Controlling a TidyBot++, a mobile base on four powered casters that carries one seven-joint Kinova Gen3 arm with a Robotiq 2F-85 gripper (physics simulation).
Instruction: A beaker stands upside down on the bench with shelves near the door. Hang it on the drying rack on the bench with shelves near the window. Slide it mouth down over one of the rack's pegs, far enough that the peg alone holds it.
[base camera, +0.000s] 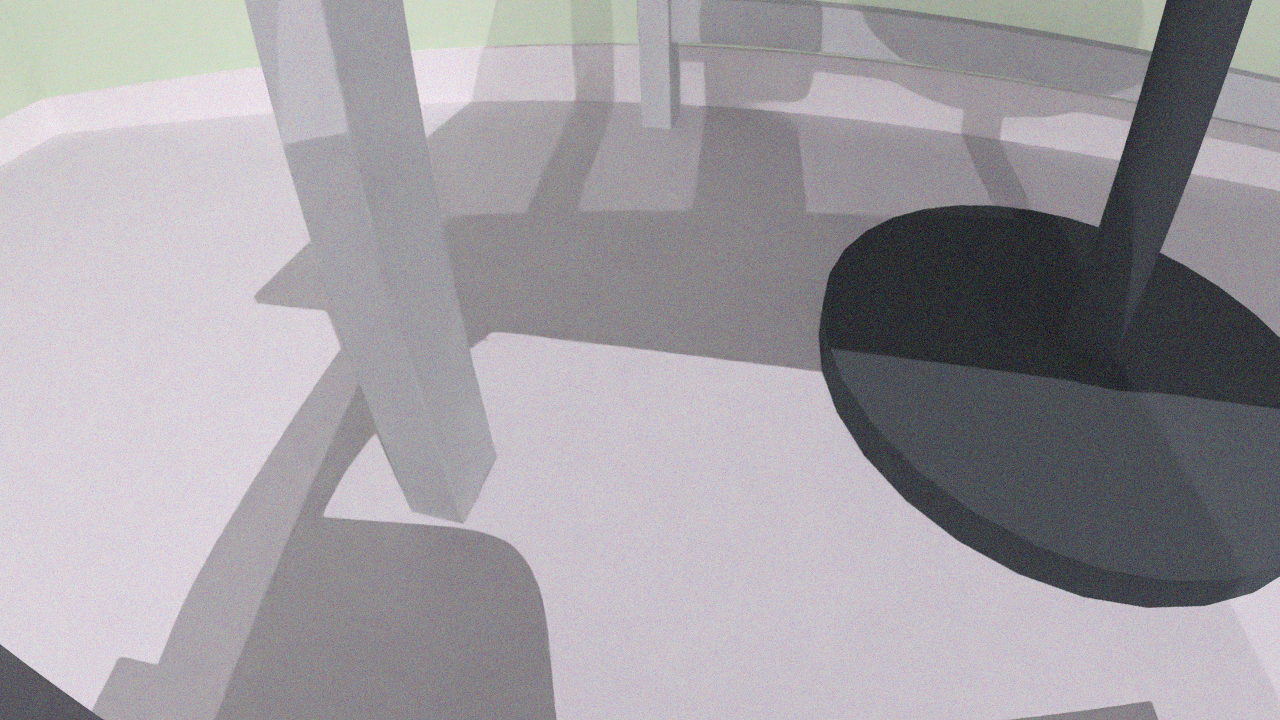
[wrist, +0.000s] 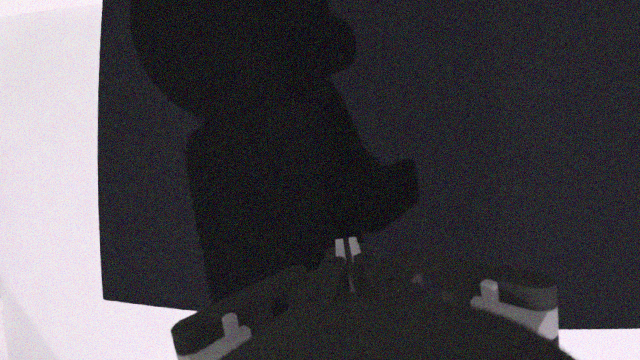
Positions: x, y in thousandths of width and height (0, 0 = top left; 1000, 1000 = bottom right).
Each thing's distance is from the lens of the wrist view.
my gripper (wrist: 543, 701): 17 cm
bench with shelves (wrist: 360, 410): 19 cm
